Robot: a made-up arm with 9 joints. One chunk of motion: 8 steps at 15 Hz.
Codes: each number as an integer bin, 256 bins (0 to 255) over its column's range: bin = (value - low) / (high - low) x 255, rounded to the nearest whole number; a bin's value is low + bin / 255 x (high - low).
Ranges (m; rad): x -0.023..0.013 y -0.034..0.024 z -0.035..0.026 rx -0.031..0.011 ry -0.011..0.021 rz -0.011..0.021
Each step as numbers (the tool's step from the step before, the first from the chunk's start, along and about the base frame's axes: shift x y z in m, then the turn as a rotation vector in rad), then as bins.
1 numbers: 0.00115 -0.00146 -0.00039 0.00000 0.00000 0.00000
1 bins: 171 143 145 188 88 88
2 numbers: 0.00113 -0.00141 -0.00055 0.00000 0.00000 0.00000
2 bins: 171 143 144 188 88 88
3 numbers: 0.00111 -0.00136 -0.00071 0.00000 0.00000 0.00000
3 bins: 171 144 143 188 88 88
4 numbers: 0.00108 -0.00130 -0.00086 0.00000 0.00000 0.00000
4 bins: 171 144 143 188 88 88
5 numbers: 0.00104 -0.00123 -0.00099 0.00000 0.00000 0.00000
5 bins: 170 144 142 188 88 88
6 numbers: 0.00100 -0.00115 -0.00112 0.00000 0.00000 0.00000
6 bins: 170 144 142 188 88 88
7 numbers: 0.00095 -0.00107 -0.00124 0.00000 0.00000 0.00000
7 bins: 170 145 141 188 88 88
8 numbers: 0.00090 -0.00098 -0.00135 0.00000 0.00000 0.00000
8 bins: 169 145 141 188 88 88
